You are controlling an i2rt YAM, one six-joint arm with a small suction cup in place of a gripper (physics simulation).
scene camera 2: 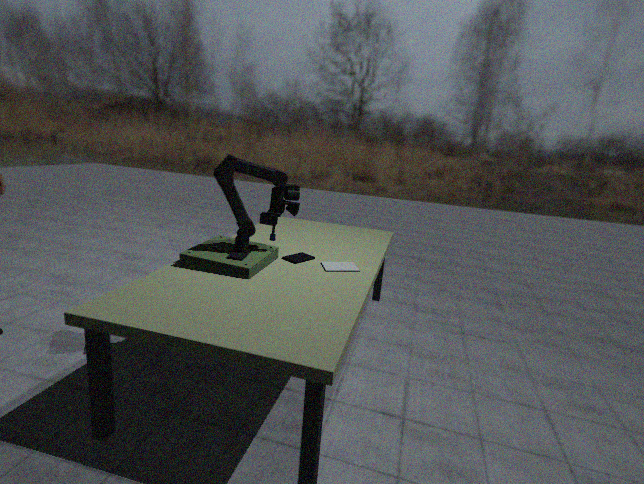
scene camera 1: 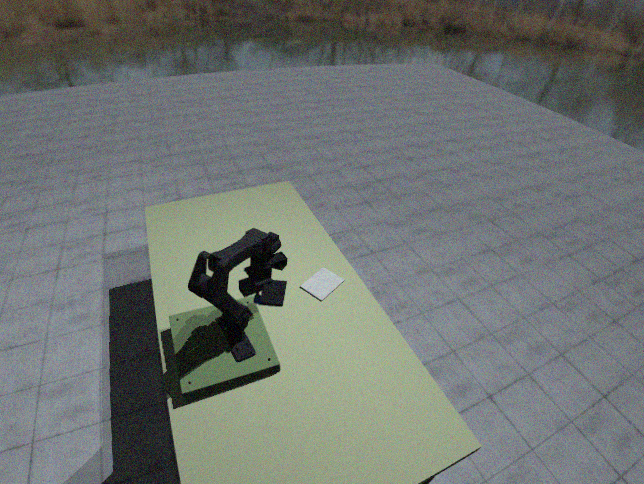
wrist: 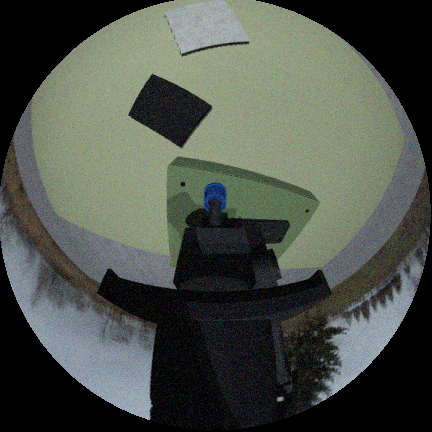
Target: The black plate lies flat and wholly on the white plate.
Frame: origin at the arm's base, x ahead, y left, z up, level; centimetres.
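Seen in the pictures: hand, its tool point: (scene camera 2: pixel 272 239) (scene camera 1: pixel 257 301) (wrist: pixel 214 192); arm's base, origin of its link: (scene camera 2: pixel 241 252) (scene camera 1: pixel 236 337) (wrist: pixel 246 230).
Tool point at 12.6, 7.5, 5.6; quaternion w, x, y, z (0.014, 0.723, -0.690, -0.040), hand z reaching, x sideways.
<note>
Pixels of each thing's top centre, then the offset from my tool point to it, as dx, dy, dz. Level surfaces: height alone.
- black plate, centre of its top: (wrist: pixel 164 107) (scene camera 1: pixel 273 291) (scene camera 2: pixel 298 256) +11.8, +10.0, -10.4
- white plate, centre of its top: (scene camera 1: pixel 322 282) (scene camera 2: pixel 340 266) +33.4, +4.1, -10.8
- pale green table, height of its surface: dz -11.4
The black plate (scene camera 1: pixel 272 294) (scene camera 2: pixel 298 258) (wrist: pixel 170 111) lies flat on the table, between the arm's green base block and the white plate. The arm's wrist hides part of its left side in scene camera 1. The white plate (scene camera 1: pixel 322 284) (scene camera 2: pixel 339 266) (wrist: pixel 207 26) lies flat on the table farther from the base, with a gap between the two plates. My gripper (scene camera 1: pixel 257 298) (scene camera 2: pixel 272 237) (wrist: pixel 215 196), a small blue suction cup, points down with nothing on it. It hangs above table height, to the base-block side of the black plate and apart from it.
The green base block (scene camera 1: pixel 223 373) (scene camera 2: pixel 213 265) (wrist: pixel 280 200) carries the arm and stands up from the pale green table (scene camera 1: pixel 333 390) (scene camera 2: pixel 234 312) (wrist: pixel 310 100). In the wrist view its near edge lies just beyond the cup. The table's long edge runs beyond the white plate.
</note>
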